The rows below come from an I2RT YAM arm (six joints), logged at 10 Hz.
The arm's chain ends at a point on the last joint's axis. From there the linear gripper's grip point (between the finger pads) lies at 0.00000 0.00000 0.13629 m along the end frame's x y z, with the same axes.
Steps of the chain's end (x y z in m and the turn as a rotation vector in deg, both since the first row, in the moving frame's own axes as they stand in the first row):
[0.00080 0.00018 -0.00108 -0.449 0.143 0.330]
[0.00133 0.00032 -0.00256 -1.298 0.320 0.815]
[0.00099 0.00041 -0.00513 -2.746 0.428 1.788]
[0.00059 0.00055 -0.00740 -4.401 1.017 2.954]
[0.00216 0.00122 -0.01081 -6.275 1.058 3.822]
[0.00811 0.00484 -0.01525 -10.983 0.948 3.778]
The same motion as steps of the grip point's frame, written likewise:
[0.00114 0.00125 -0.00108 -0.449 0.143 0.330]
[0.00207 0.00341 -0.00260 -1.298 0.320 0.815]
[0.00191 0.00695 -0.00529 -2.746 0.428 1.788]
[0.00274 0.01107 -0.00782 -4.401 1.017 2.954]
[0.00417 0.01619 -0.01165 -6.275 1.058 3.822]
[0.00949 0.03086 -0.01776 -10.983 0.948 3.778]

